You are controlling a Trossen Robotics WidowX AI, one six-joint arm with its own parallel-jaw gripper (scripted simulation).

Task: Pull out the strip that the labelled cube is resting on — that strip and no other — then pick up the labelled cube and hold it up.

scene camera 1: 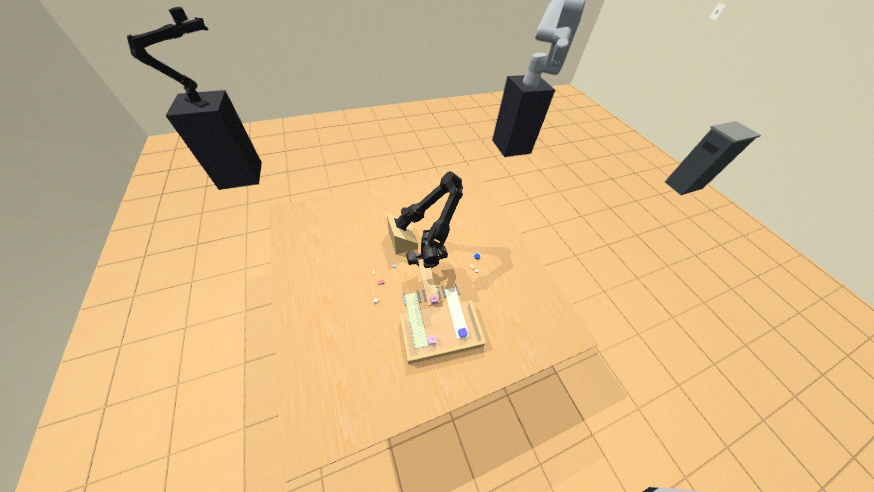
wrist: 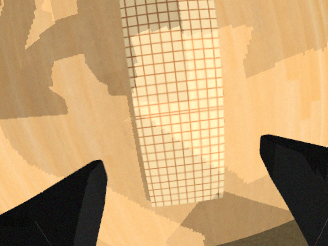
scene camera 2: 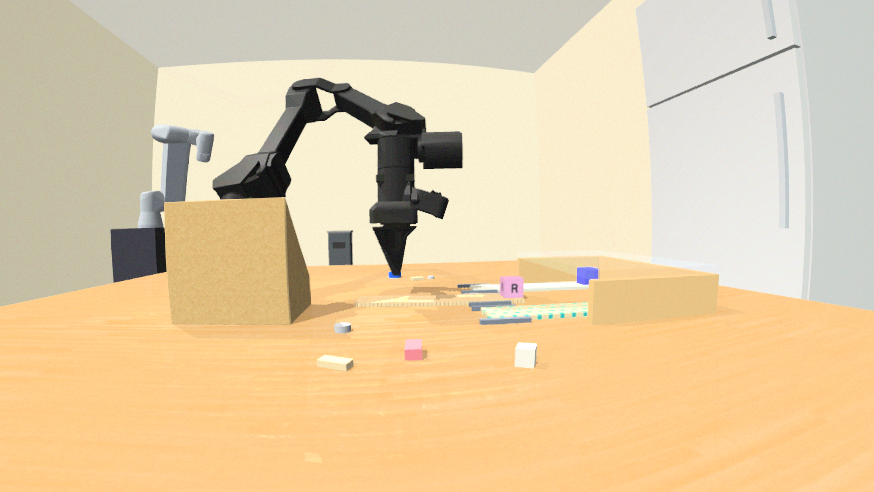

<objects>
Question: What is my gripper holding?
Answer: Nothing.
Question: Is my gripper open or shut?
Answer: Open.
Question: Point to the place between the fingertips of my gripper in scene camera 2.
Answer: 397, 272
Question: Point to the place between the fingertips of my gripper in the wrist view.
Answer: At 184, 158
</objects>
